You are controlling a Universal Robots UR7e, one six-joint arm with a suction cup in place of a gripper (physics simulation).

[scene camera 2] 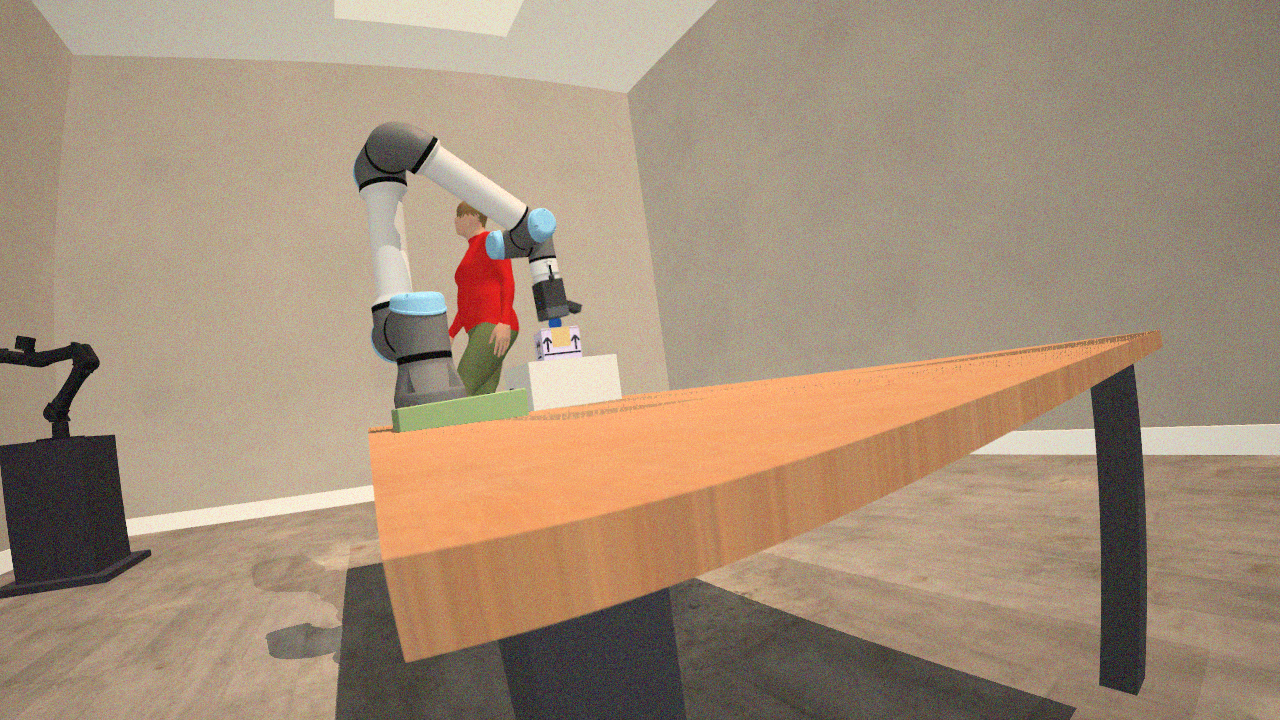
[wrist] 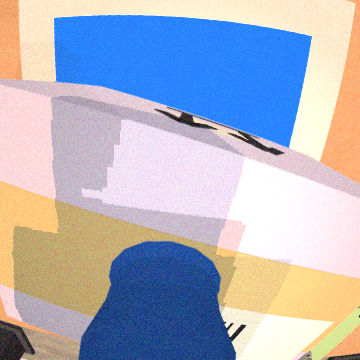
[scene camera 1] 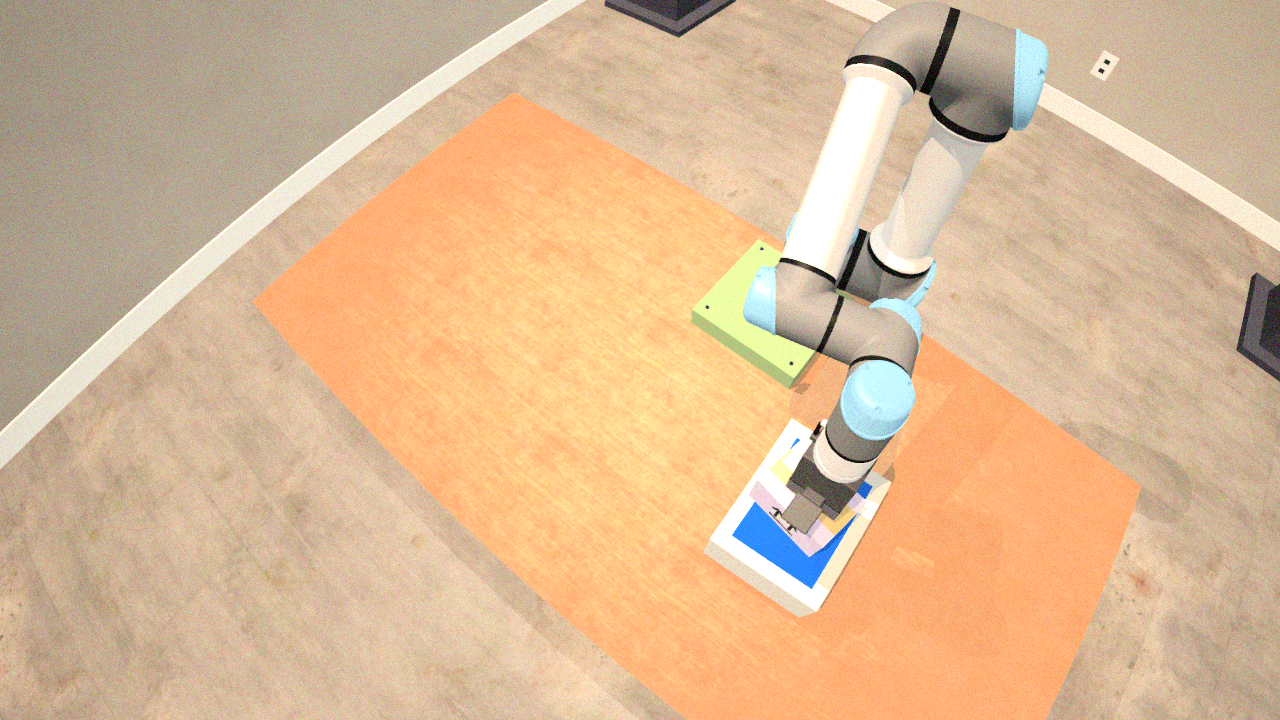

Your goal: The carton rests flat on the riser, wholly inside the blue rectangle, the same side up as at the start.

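Seen in the pictures: hand at its tool point: (wrist: 164,253); arm's base at its link origin: (scene camera 2: 431,403).
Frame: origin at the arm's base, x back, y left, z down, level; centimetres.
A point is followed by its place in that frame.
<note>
The carton (scene camera 1: 810,541) @(x -43.4, y 28.2, z -13.7 cm) (scene camera 2: 559,343) @(x -36.1, y 17.3, z -11.6 cm) (wrist: 170,175) @(x -41.9, y 24.9, z -15.8 cm), lilac with yellow tape and black arrows, is upright, its arrows pointing up in scene camera 2. Its bottom is level with the top of the white riser (scene camera 1: 760,577) @(x -50.4, y 26.0, z -5.4 cm) (scene camera 2: 577,383) @(x -38.7, y 15.1, z -0.8 cm) (wrist: 332,90) @(x -45.8, y 16.1, z -7.4 cm); I cannot tell whether they touch. The blue rectangle (scene camera 1: 778,546) @(x -45.2, y 25.2, z -7.4 cm) (wrist: 175,55) @(x -45.8, y 25.8, z -7.4 cm) shows in front of the carton. The carton is turned relative to it and overlaps its left border in scene camera 1; its base outline is hidden. My gripper (scene camera 1: 827,488) @(x -38.4, y 24.7, z -14.6 cm) (scene camera 2: 554,322) (wrist: 165,280) has its blue suction cup on the carton's top.
A green block (scene camera 1: 738,322) @(x -13.0, y -5.7, z -0.5 cm) (scene camera 2: 460,410) @(x -3.6, y -14.9, z 2.1 cm) (wrist: 345,330) @(x -8.9, y -12.7, z -0.2 cm) lies near the arm's base on the orange table (scene camera 1: 501,358) @(x -47.3, y -38.2, z 4.6 cm) (scene camera 2: 716,465) @(x 1.5, y -96.3, z 4.6 cm). A person in red (scene camera 2: 484,286) stands behind the arm. A black robot arm on a pedestal (scene camera 2: 62,510) stands at the left.
</note>
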